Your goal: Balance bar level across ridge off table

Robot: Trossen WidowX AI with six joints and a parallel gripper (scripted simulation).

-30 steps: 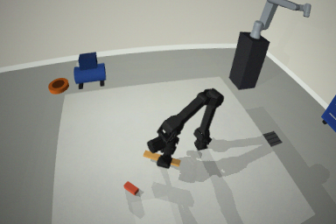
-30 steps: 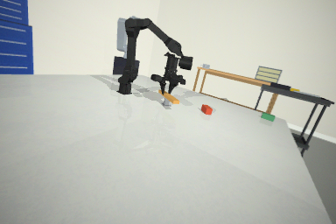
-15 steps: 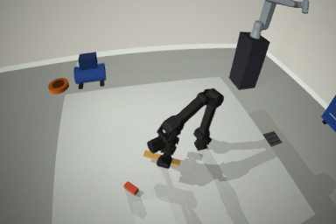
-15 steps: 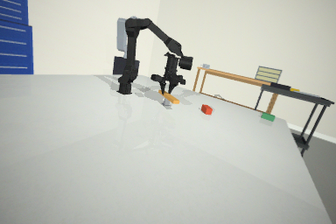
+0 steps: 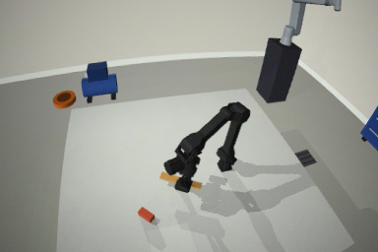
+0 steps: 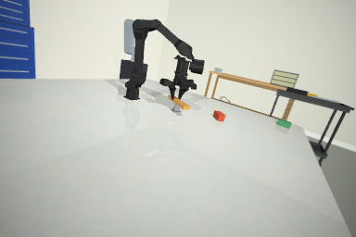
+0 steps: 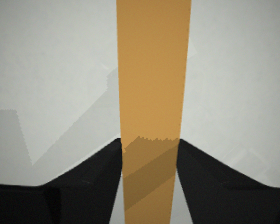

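The bar is 20 mm ahead of my gripper tip and 20 mm to the right of it. The rest, counted from my gripper tip: red block 210 mm ahead, 110 mm to the left, 30 mm below; green block 510 mm ahead, 420 mm to the left, 30 mm below.
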